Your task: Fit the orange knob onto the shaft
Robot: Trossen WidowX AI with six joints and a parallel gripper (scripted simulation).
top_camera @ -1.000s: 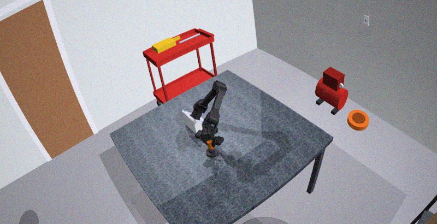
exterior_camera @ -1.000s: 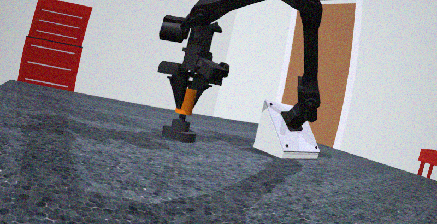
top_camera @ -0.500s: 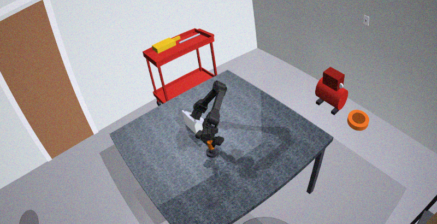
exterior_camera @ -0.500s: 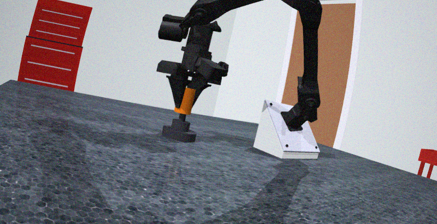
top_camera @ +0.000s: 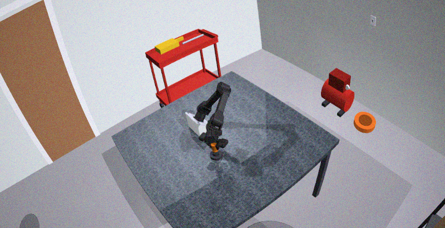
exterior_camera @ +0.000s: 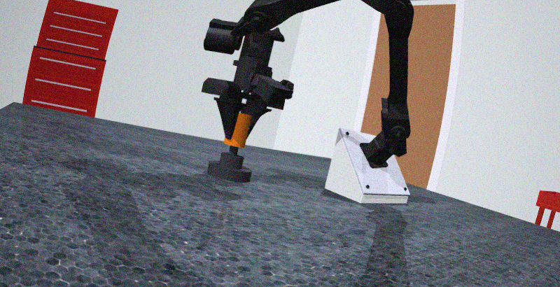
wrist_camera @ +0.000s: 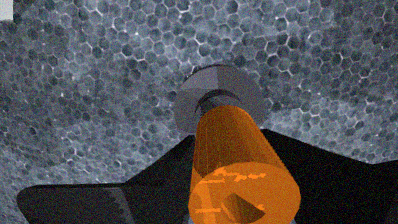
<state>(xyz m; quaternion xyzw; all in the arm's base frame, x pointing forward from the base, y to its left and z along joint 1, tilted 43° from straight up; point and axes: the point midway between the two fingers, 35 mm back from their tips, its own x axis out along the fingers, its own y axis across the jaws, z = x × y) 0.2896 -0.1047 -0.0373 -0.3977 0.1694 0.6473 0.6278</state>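
Right now my gripper tip is 2 cm below the orange knob. Round my gripper tip: pedestal (4 cm below).
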